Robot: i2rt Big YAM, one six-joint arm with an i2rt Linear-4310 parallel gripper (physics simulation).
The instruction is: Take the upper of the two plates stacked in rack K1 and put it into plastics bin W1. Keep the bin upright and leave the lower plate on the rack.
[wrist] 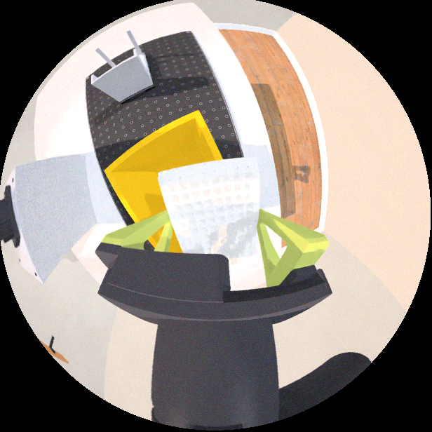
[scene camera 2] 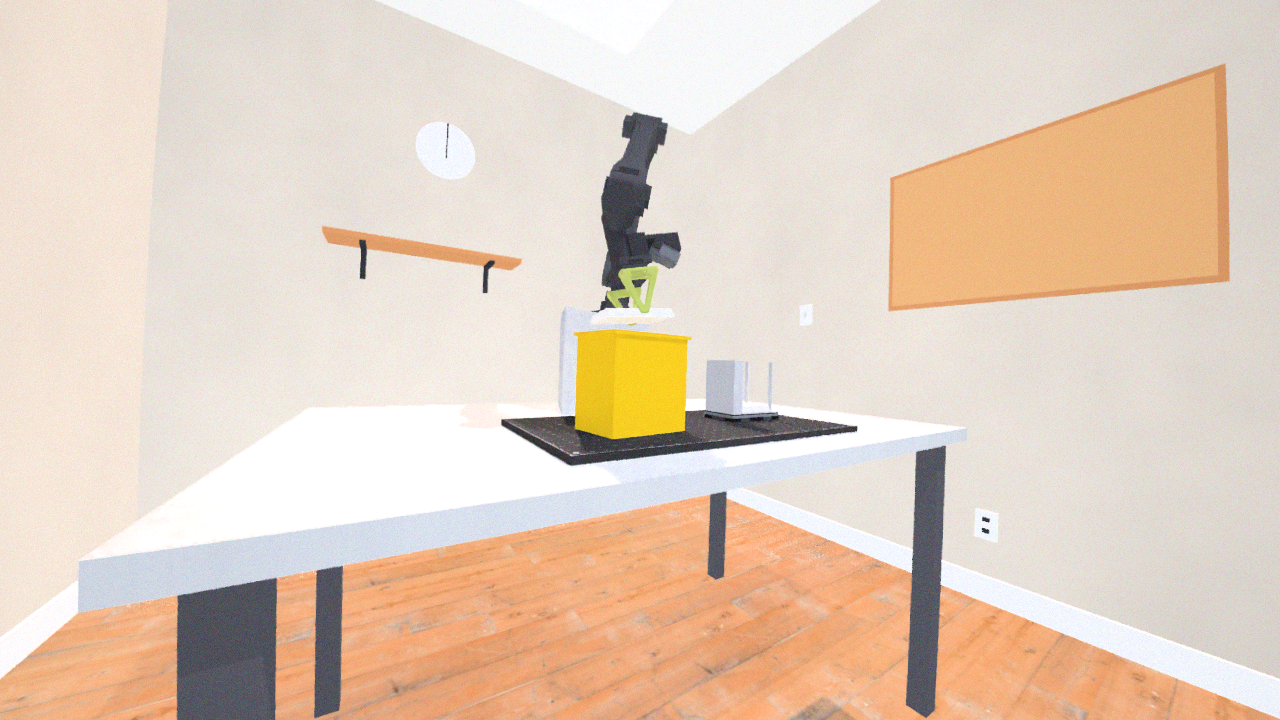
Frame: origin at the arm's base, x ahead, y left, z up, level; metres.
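Where they show: gripper, fingertip midpoint: (scene camera 2: 638,319).
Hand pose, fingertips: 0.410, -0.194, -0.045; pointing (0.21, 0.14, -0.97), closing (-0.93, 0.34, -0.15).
Observation:
Each offset is from my fingertips to the top centre of the thing, as dx, dy, dz. "spot": to the spot under its first point. Level surfaces: height alone.
My gripper (scene camera 2: 631,310) (wrist: 214,213) has its two green fingers shut on a white plate @(spot: +0.045, +0.008, +0.006) (scene camera 2: 657,314) (wrist: 212,197), one finger at each side. The plate is roughly level, with its rows of wells facing up. In the scene view it hangs a little above the rim of the yellow bin W1 @(-0.033, +0.012, -0.026) (scene camera 2: 650,385) (wrist: 172,145). In the wrist view it covers part of the bin's opening. The bin stands upright. Rack K1 @(-0.066, +0.366, -0.065) (scene camera 2: 725,386) (wrist: 125,82) stands apart from the bin. Its grey panel hides most of its inside, and I cannot make out the lower plate.
The bin and the rack stand on a black perforated board @(dz -0.205) (scene camera 2: 559,445) (wrist: 170,100) on the white table @(dz -0.218) (scene camera 2: 358,483). A tall light grey block (scene camera 2: 566,362) (wrist: 57,200) stands behind the bin, near the arm. The rack's thin upright posts rise beside its panel.

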